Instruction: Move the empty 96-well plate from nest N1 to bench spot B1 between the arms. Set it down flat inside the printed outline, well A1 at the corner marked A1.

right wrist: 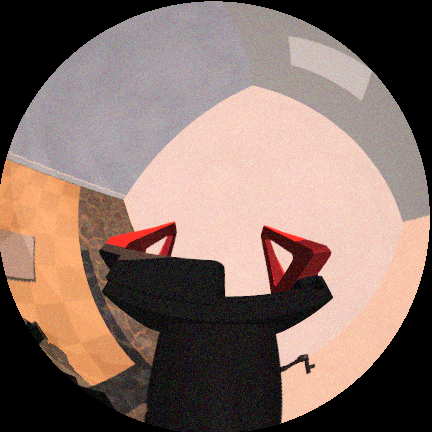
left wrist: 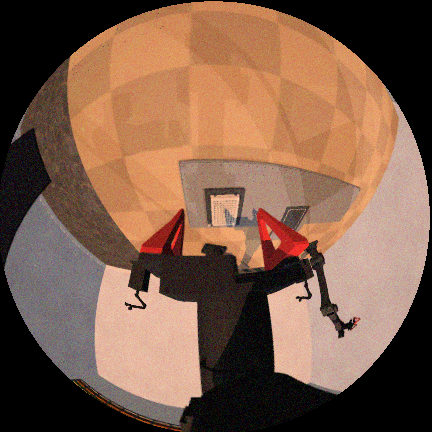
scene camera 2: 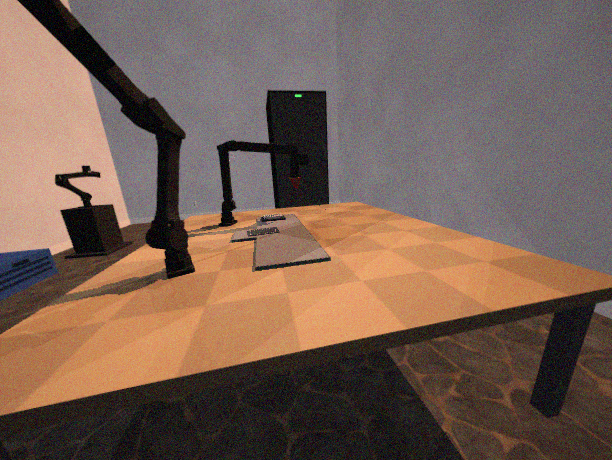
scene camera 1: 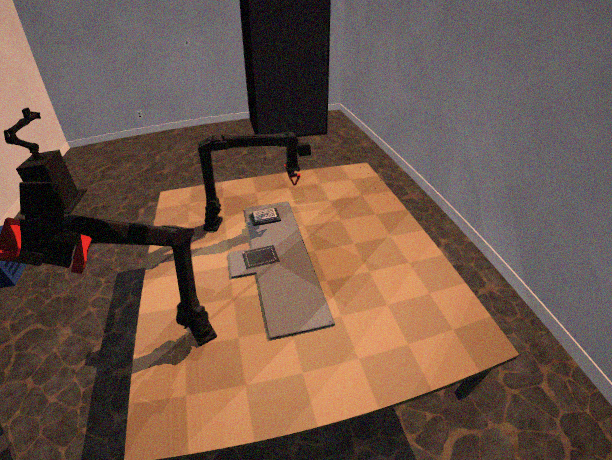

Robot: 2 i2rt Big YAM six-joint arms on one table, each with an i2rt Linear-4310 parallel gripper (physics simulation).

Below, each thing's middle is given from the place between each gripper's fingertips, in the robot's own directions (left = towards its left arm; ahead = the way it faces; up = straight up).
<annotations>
My left gripper is now 180 mm past the well plate (left wrist: 223, 206), 50 mm to the left of it and 180 mm above it.
I see my right gripper 310 mm short of the well plate, 1160 mm to the right of it and 820 mm above it.
</annotations>
